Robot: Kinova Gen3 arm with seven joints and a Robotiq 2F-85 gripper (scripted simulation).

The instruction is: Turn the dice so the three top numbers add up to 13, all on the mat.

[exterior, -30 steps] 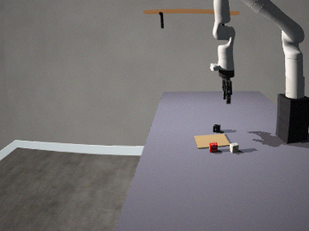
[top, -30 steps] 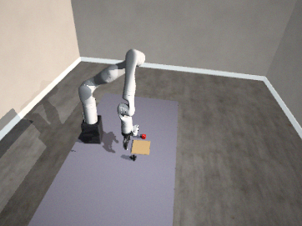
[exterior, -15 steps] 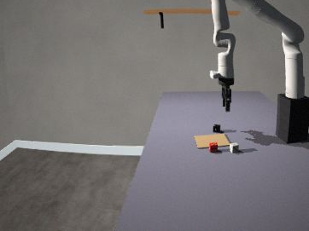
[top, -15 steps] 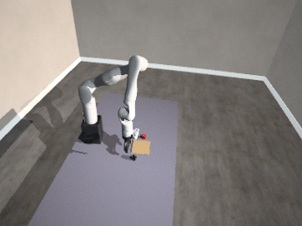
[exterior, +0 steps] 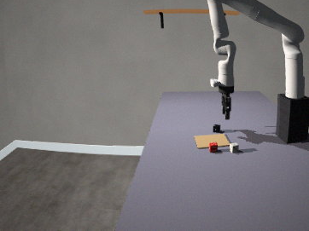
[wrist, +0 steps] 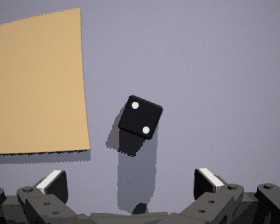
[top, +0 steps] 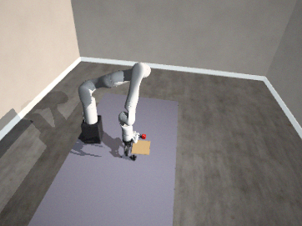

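The white die lies 10 mm behind my hand, 240 mm to the left of it and 60 mm below it. From my hand the other things lie so: black die (40 mm ahead, 10 mm to the right, 60 mm below); then tan mat (70 mm ahead, 120 mm to the left, 80 mm below); then red die (70 mm ahead, 220 mm to the left, 60 mm below).
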